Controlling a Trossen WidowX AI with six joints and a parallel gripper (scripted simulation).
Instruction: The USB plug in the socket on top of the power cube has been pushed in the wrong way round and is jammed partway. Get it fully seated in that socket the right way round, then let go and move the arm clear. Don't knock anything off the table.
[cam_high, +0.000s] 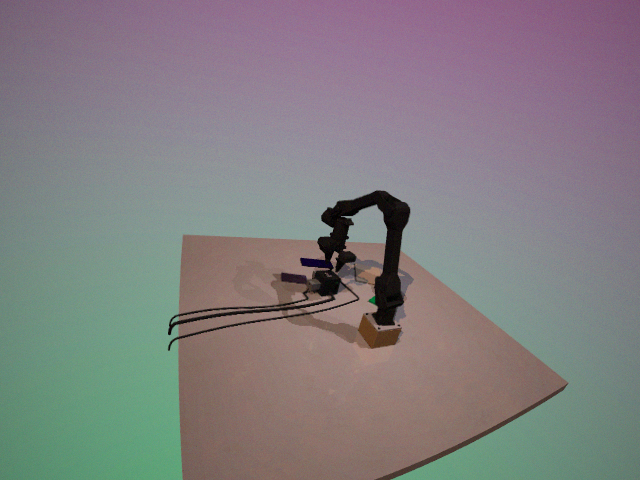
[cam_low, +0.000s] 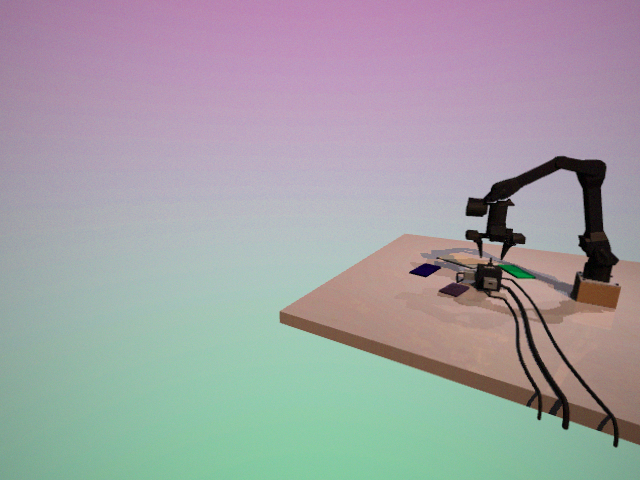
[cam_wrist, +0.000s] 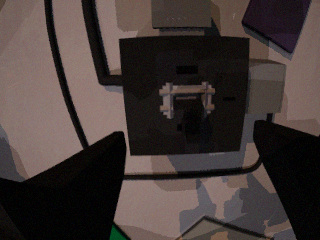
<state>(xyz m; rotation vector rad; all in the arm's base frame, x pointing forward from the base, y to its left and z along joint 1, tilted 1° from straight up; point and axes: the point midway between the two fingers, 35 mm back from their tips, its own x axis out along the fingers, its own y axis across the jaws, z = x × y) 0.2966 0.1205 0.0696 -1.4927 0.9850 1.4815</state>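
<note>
Now: gripper tip 10 mm above the usb plug. Also, from my gripper tip: beige pad: 180 mm ahead, 260 mm to the right, 100 mm below; then green card: 40 mm behind, 250 mm to the right, 100 mm below; then dark blue card: 250 mm ahead, 10 mm to the right, 100 mm below.
</note>
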